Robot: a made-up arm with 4 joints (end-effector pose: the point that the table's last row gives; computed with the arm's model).
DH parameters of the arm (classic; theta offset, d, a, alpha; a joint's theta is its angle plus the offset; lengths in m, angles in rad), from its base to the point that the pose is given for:
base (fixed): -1.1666 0 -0.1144 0
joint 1: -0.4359 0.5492 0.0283 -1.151
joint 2: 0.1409 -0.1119 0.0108 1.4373
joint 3: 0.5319 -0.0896 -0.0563 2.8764
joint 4: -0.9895 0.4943 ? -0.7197
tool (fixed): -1.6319 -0.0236 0 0
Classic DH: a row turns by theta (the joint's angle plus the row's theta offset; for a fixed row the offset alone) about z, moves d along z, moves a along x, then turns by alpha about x.
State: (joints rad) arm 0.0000 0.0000 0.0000 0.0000
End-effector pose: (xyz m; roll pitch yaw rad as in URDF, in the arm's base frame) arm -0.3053 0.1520 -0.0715 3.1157 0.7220 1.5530
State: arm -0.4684 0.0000 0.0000 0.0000
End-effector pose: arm -0.2561 0.2645 -0.0715 3.1157 0.7220 1.0846
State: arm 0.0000 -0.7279 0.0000 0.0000
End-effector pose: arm -0.3449 -0.1700 -0.0056 2.6905 1.3612 0.8573
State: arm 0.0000 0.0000 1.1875 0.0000
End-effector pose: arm -0.1196 -0.1472 -0.0573 -3.0816 1.0681 2.7617
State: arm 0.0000 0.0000 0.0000 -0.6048
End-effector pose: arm -0.2866 0.0437 -0.0700 3.1321 0.7554 2.1678
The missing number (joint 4, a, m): -0.1839
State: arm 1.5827 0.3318 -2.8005 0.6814
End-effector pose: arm -0.2385 0.4153 0.1098 -1.8408 1.3211 0.9396
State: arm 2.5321 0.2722 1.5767 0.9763
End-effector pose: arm 0.0269 0.0855 -0.1128 2.5727 0.7404 -1.9480
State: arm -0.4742 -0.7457 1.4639 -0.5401
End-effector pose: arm -0.3427 -0.3892 0.2841 -2.0279 0.4418 -2.7370
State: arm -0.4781 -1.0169 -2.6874 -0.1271
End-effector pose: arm 0.0197 -0.3383 0.1763 -3.0571 -0.0518 -1.6096
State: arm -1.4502 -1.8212 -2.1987 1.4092
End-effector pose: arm -0.6648 0.0458 0.6149 -2.1496 -0.3619 2.5322
